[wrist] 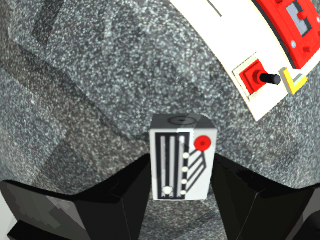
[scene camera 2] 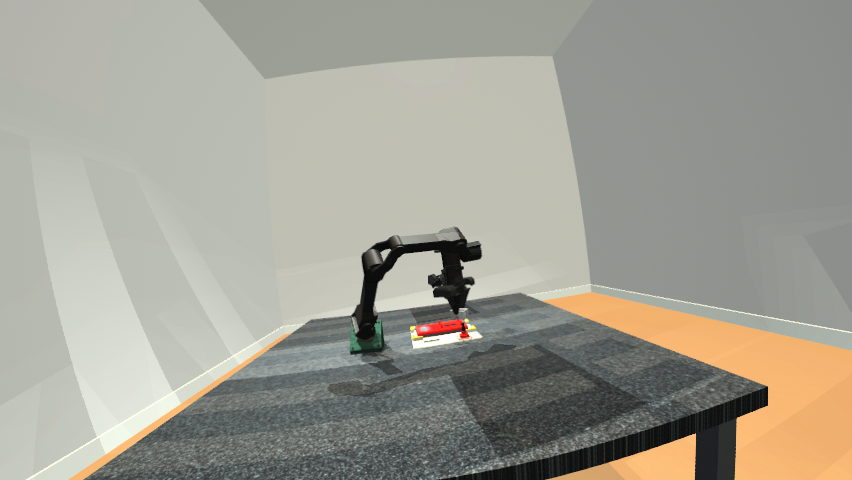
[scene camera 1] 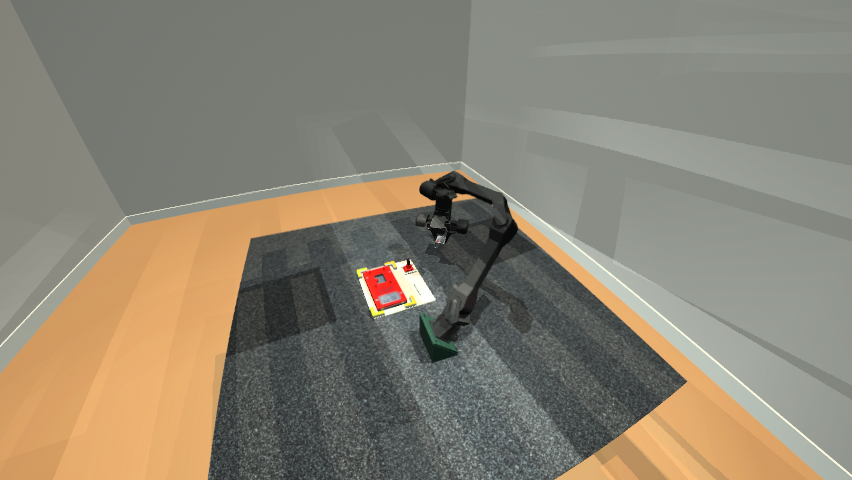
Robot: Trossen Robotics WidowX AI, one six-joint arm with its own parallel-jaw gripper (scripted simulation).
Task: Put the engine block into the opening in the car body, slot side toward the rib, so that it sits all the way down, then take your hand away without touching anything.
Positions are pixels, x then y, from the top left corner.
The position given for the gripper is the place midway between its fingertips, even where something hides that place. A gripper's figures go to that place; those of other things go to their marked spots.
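Labels:
Engine block [wrist: 182,146] at 90 mm from the lens; the gripper [wrist: 180,160] at 100 mm from the lens.

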